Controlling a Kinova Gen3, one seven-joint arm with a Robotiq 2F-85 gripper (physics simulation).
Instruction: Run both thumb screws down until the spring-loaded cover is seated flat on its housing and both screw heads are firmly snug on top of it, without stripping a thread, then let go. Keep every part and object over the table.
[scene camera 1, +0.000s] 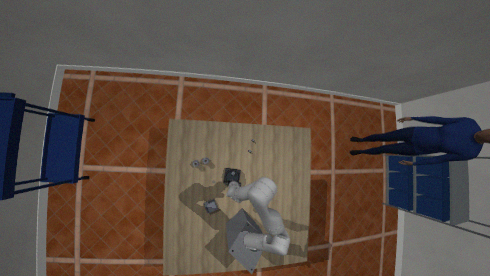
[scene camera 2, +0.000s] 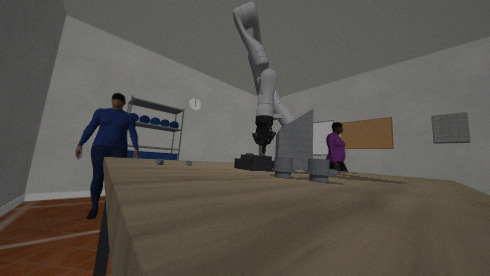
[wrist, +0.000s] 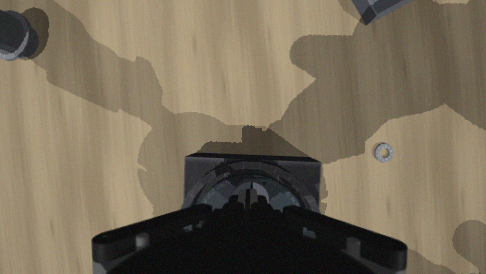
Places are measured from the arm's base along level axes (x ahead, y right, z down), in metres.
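Pixels of known places: gripper, fingertip midpoint: (scene camera 2: 261, 154) (wrist: 248, 201); arm's base, origin of the base link: (scene camera 1: 249, 240) (scene camera 2: 289, 124).
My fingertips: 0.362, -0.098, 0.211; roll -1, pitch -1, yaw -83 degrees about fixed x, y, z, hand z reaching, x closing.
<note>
For each thing: its top centre in the pictures, then the offset to it from my fingertips, as dx, dy, dz. "pt": a spot on its surface instead.
- dark square housing, middle of its top: (wrist: 249, 235) (scene camera 2: 256, 155) (scene camera 1: 232, 177) +0.031, +0.003, +0.006
- round cover, surface spot: (wrist: 216, 192) pt -0.006, +0.028, +0.013
- pale screw head, surface spot: (scene camera 1: 233, 173) pt +0.062, +0.010, -0.001
- light round head, surface spot: (wrist: 261, 190) pt -0.008, -0.012, +0.000
- small tray, middle of its top: (scene camera 1: 210, 206) -0.215, -0.171, +0.042
- small ring, middle of its top: (wrist: 384, 152) -0.016, -0.149, +0.060
The dark square housing (scene camera 1: 227, 179) (scene camera 2: 245, 162) (wrist: 195, 169) stands on the table. The round cover (wrist: 216, 192) lies on top, partly hidden by the gripper. One pale screw head (scene camera 1: 233, 173) shows on it in scene camera 1. Another light round head (wrist: 261, 190) shows right behind the fingertips in the wrist view. My gripper (scene camera 2: 262, 148) (wrist: 248, 201) points down over the housing, fingers shut together with nothing between them. Its tips are at or just above that head; contact cannot be told. Whether the cover is flat on the housing cannot be told.
Two grey stepped cylinders (scene camera 1: 195, 163) (scene camera 2: 319, 170) stand left of the housing. A small tray (scene camera 1: 211, 206) and a small ring (wrist: 377, 152) lie nearby. Two small parts (scene camera 1: 253, 141) (scene camera 2: 160, 162) lie toward the back. A grey angled panel (scene camera 1: 240, 225) (scene camera 2: 295, 145) stands near the arm's base.
</note>
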